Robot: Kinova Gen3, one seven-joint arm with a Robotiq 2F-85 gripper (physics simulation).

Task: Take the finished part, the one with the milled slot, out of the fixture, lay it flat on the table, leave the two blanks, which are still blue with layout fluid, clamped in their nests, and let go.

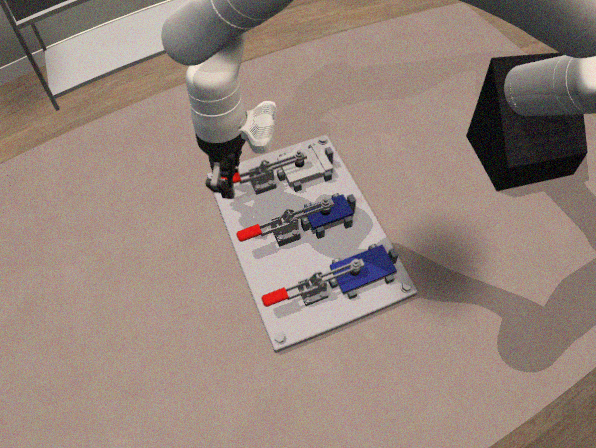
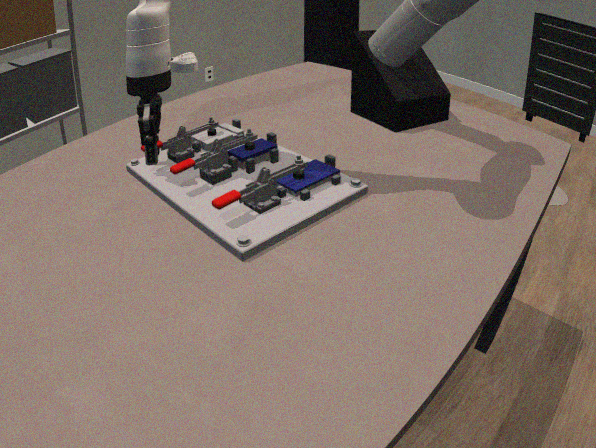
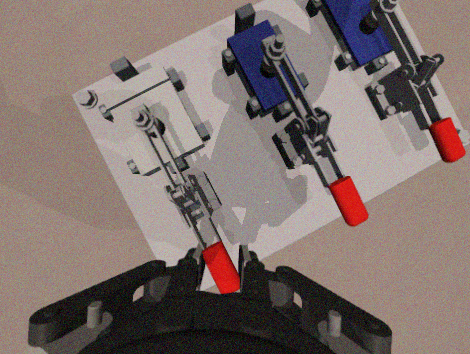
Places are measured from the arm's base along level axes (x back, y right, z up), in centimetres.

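Pixels of known places: gripper, between the fingertips: (image 1: 231, 188) (image 2: 152, 159) (image 3: 222, 254); arm's base, origin of its link: (image 1: 525, 90) (image 2: 386, 51).
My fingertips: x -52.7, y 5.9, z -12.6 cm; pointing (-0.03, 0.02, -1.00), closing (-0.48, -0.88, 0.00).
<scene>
Ahead of a thing's pixels: the offset from my fingertips to its middle. "spot": to the spot under its first point. Level surfaces: height alone.
The finished part {dz -0.3, dx +13.5, dy +0.6 cm} (image 1: 313, 171) (image 2: 226, 132) (image 3: 182, 135), pale with a milled slot, lies in the end nest of the fixture plate (image 1: 320, 322) (image 2: 280, 220) (image 3: 155, 215). Its clamp arm is down over it. My gripper (image 1: 225, 186) (image 2: 151, 151) (image 3: 222, 254) points down and is shut on that clamp's red handle {dz +2.5, dx +0.2, dy -0.1 cm} (image 1: 236, 177) (image 3: 222, 270). The middle blue blank {dz -0.1, dx +13.5, dy -10.4 cm} (image 1: 341, 212) (image 2: 259, 149) (image 3: 248, 57) and the far-end blue blank {dz -0.6, dx +15.0, dy -21.4 cm} (image 1: 378, 267) (image 2: 318, 172) (image 3: 352, 42) sit in their nests under lowered clamp arms.
The middle clamp's red handle {spot: dz +2.9, dx +0.3, dy -11.4 cm} (image 1: 249, 233) (image 2: 182, 166) (image 3: 349, 201) is beside my gripper. The other end's red handle {dz +1.5, dx +3.4, dy -21.9 cm} (image 1: 275, 296) (image 2: 226, 199) (image 3: 447, 140) is farther off. Locating posts surround the nests. The black robot base (image 1: 530, 135) (image 2: 400, 105) stands on the table {dz -3.2 cm} (image 1: 150, 375) (image 2: 250, 350).
</scene>
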